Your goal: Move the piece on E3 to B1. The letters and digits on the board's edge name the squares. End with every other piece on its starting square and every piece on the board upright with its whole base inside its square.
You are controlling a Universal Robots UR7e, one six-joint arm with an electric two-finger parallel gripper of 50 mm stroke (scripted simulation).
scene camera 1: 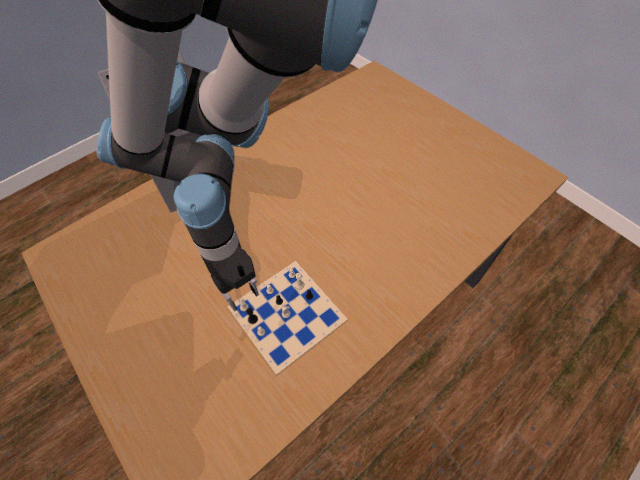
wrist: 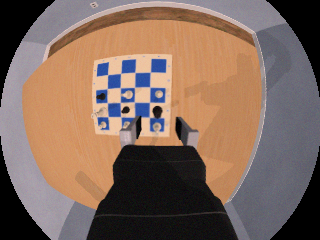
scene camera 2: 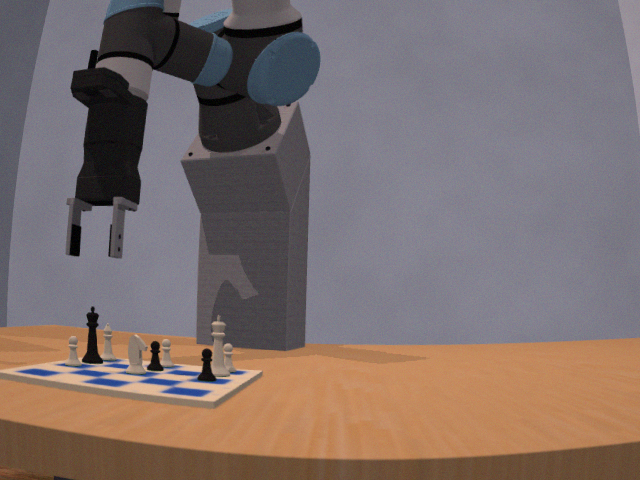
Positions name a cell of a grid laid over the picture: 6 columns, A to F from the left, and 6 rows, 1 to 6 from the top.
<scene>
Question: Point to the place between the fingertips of my gripper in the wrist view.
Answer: C4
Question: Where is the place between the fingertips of my gripper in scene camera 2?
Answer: At A4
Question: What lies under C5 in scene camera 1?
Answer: A chessboard.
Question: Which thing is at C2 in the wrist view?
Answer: A chessboard.
</scene>
